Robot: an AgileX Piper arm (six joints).
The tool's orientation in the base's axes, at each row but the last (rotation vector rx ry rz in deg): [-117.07, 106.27, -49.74]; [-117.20, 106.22, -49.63]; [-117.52, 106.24, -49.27]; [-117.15, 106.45, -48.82]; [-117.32, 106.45, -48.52]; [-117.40, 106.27, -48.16]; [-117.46, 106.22, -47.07]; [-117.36, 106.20, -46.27]
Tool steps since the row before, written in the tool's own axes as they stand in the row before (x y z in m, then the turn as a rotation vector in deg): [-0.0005, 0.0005, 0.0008, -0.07, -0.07, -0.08]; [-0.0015, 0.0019, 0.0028, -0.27, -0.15, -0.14]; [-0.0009, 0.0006, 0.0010, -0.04, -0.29, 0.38]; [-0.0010, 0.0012, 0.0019, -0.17, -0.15, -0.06]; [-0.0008, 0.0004, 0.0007, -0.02, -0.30, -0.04]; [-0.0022, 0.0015, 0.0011, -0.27, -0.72, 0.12]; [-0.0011, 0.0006, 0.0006, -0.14, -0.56, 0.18]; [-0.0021, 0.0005, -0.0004, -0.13, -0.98, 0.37]
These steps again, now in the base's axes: [0.0000, 0.0002, -0.0010, 0.01, 0.10, 0.08]; [0.0000, 0.0006, -0.0037, 0.04, 0.31, 0.12]; [0.0001, 0.0006, -0.0014, 0.45, 0.01, -0.15]; [0.0001, 0.0004, -0.0024, 0.09, 0.20, 0.09]; [0.0001, 0.0006, -0.0010, 0.22, 0.07, 0.19]; [-0.0007, 0.0017, -0.0022, 0.66, 0.35, 0.23]; [-0.0002, 0.0009, -0.0011, 0.56, 0.19, 0.13]; [-0.0007, 0.0020, -0.0004, 1.01, 0.21, 0.20]
